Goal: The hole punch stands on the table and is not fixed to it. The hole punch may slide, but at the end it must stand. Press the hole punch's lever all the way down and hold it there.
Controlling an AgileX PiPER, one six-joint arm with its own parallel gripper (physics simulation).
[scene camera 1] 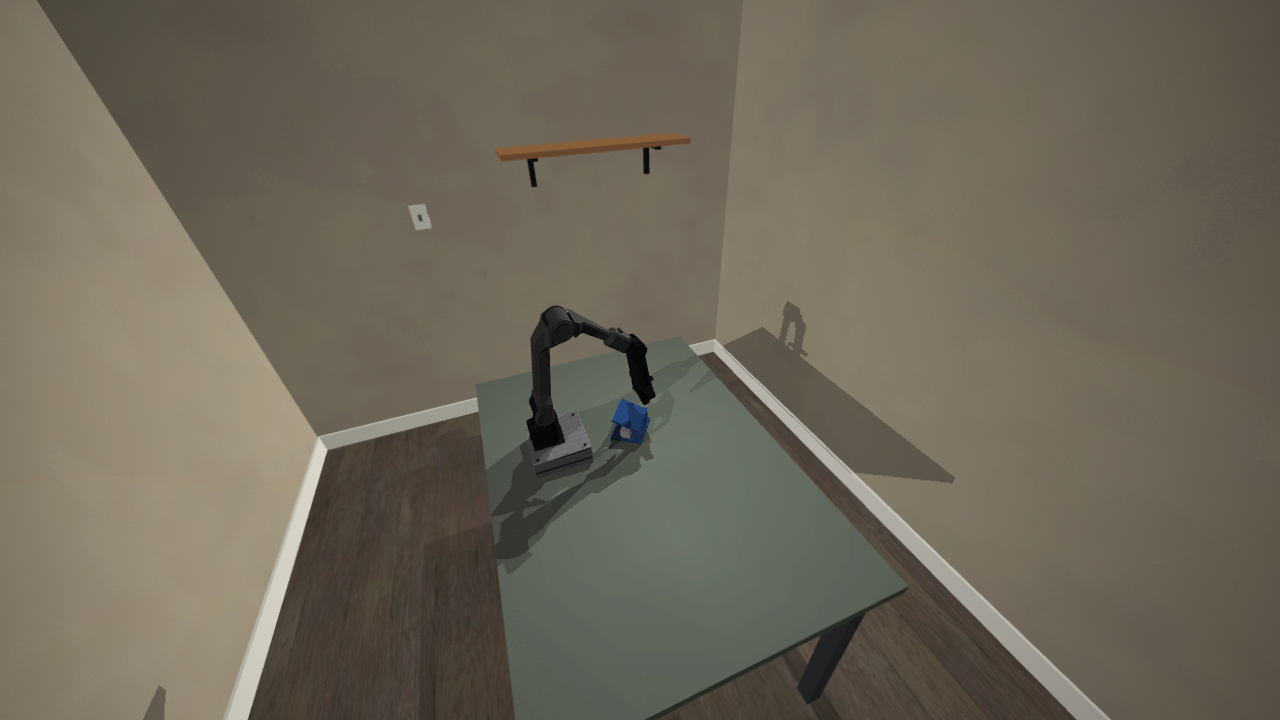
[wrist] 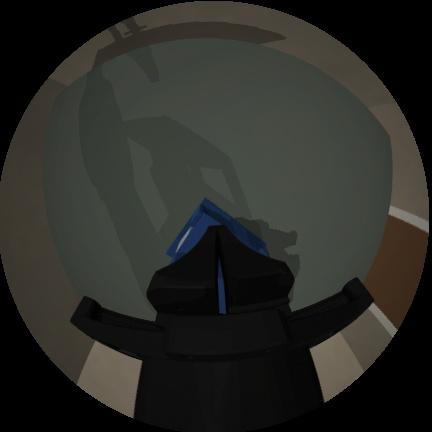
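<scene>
The blue hole punch (scene camera 1: pixel 635 434) (wrist: pixel 176 247) stands on the table, a little to the right of the arm's base in the scene view. Its lever (scene camera 1: pixel 631 412) (wrist: pixel 201 230) is raised at a slant over the base, and a pale part shows under it. My gripper (scene camera 1: pixel 648 401) (wrist: pixel 217 235) is shut, with its two fingertips together and a thin slit between the fingers further back. In the scene view the fingertips are beside the upper right end of the lever. The fingers hide much of the punch in the wrist view; whether they touch it I cannot tell.
The arm's grey base plate (scene camera 1: pixel 562 458) stands on the green table (scene camera 1: pixel 698 537) left of the punch. A wooden shelf (scene camera 1: pixel 594 146) and a white wall plate (scene camera 1: pixel 419 216) are on the wall behind. Shadows of the arm fall across the table top.
</scene>
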